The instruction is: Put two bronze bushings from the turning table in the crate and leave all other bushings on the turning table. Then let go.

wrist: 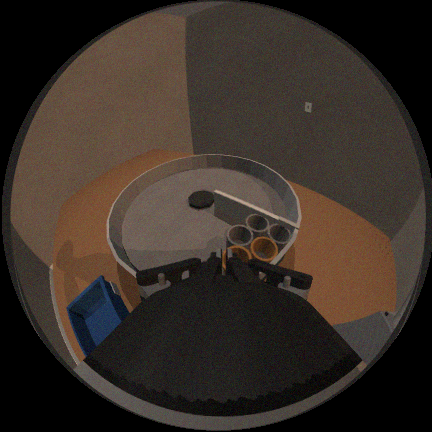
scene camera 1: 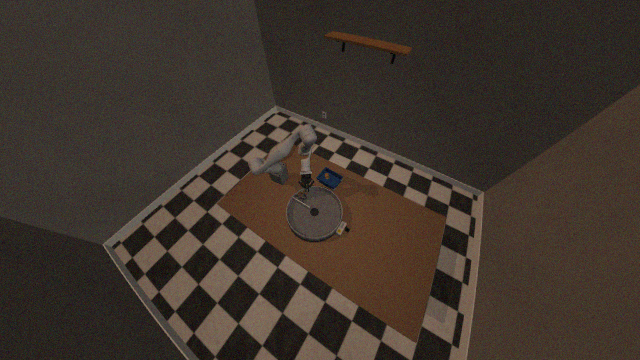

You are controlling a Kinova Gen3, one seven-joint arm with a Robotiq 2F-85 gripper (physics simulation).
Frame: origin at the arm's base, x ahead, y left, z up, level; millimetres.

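Seen in the pictures: gripper, fingertip midpoint: (wrist: pixel 223 255) (scene camera 1: pixel 307 192); arm's base at its link origin: (scene camera 1: pixel 276 168).
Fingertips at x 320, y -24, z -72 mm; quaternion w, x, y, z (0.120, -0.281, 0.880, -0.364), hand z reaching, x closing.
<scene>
Pixels of each thing's top centre, then the offset from my fingertips to it. "spot": a spot on its surface instead.
- round grey turning table at its top centre: (wrist: pixel 200 197) (scene camera 1: pixel 314 211) 136 mm ahead, 96 mm right, 24 mm down
- blue crate at its top centre: (wrist: pixel 95 335) (scene camera 1: pixel 329 177) 63 mm ahead, 254 mm left, 35 mm down
- small bronze bushing at its top centre: (scene camera 1: pixel 327 174) 27 mm ahead, 268 mm left, 42 mm down
- white divider at a spot on its surface: (wrist: pixel 250 207) (scene camera 1: pixel 301 201) spot: 12 mm ahead, 94 mm right, 11 mm up
- dark hub at its top centre: (wrist: pixel 200 197) (scene camera 1: pixel 314 211) 136 mm ahead, 96 mm right, 24 mm down
- yellow box at a spot on its surface: (scene camera 1: pixel 341 228) spot: 373 mm ahead, 97 mm right, 28 mm down
The round grey turning table (scene camera 1: pixel 320 230) (wrist: pixel 165 220) holds a cluster of upright hollow bushings beside its divider. In the wrist view a near bronze bushing (wrist: pixel 238 247) stands at my fingers, and another bronze bushing (wrist: pixel 265 247) is to its right. Three grey bushings (wrist: pixel 240 226) (wrist: pixel 257 216) (wrist: pixel 279 225) stand behind them. My gripper (scene camera 1: pixel 307 189) (wrist: pixel 223 255) is down at the cluster, its fingers nearly together on the near bronze bushing's left wall, one inside and one outside. The blue crate (scene camera 1: pixel 337 181) (wrist: pixel 90 299) has a small bronze bushing (scene camera 1: pixel 327 175) in it; the wrist view does not show that bushing.
The white divider (scene camera 1: pixel 302 202) (wrist: pixel 250 207) runs from near the dark hub (scene camera 1: pixel 314 212) (wrist: pixel 201 199) to the turning table's raised rim. A small white and yellow box (scene camera 1: pixel 341 228) sits by the rim. A wooden shelf (scene camera 1: pixel 367 43) is high on the wall.
</scene>
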